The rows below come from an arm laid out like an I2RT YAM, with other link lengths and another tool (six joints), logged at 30 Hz.
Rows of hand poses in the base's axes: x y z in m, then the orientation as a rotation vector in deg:
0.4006, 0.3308, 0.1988, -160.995, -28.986, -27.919
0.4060, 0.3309, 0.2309, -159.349, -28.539, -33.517
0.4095, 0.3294, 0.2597, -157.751, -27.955, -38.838
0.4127, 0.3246, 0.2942, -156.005, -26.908, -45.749
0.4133, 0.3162, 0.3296, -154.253, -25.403, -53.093
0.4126, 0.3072, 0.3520, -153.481, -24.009, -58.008
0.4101, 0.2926, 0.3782, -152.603, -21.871, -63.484
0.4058, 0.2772, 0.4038, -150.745, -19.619, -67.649
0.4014, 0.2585, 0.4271, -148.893, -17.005, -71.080
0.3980, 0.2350, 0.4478, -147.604, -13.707, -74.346
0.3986, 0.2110, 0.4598, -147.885, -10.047, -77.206
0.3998, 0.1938, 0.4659, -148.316, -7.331, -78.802
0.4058, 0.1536, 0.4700, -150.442, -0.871, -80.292
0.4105, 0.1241, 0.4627, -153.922, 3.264, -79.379
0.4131, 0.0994, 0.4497, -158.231, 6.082, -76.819
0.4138, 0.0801, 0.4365, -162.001, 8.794, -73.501
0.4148, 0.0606, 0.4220, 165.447, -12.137, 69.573
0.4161, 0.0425, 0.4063, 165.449, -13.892, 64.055
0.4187, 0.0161, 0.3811, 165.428, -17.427, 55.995
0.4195, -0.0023, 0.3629, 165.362, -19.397, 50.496
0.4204, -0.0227, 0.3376, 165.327, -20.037, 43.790
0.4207, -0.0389, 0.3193, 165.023, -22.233, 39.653
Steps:
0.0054, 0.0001, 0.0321, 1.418, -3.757, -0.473
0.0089, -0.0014, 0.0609, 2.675, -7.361, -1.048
0.0121, -0.0062, 0.0954, 3.831, -12.072, -2.111
0.0127, -0.0146, 0.1308, 4.756, -17.090, -3.573
0.0120, -0.0236, 0.1532, 4.917, -20.411, -4.927
0.0095, -0.0382, 0.1794, 5.076, -24.064, -6.829
0.0052, -0.0536, 0.2050, 6.312, -26.902, -8.433
0.0008, -0.0723, 0.2283, 7.692, -29.237, -10.209
-0.0026, -0.0958, 0.2490, 8.623, -31.369, -12.566
-0.0020, -0.1198, 0.2610, 8.164, -33.017, -15.437
-0.0008, -0.1370, 0.2671, 7.707, -33.848, -17.534
0.0052, -0.1772, 0.2712, 6.141, -34.115, -22.381
0.0099, -0.2067, 0.2639, 3.623, -32.782, -25.537
0.0125, -0.2314, 0.2509, 0.599, -30.409, -27.696
0.0132, -0.2507, 0.2377, -1.826, -27.680, -29.595
0.0142, -0.2702, 0.2232, -4.107, -24.658, -31.810
0.0155, -0.2883, 0.2075, -6.482, -21.621, -33.134
0.0181, -0.3147, 0.1823, -9.483, -16.890, -35.611
0.0189, -0.3331, 0.1641, -11.447, -13.589, -36.991
0.0198, -0.3535, 0.1388, -13.969, -9.595, -37.496
0.0201, -0.3697, 0.1205, -15.246, -6.964, -38.979

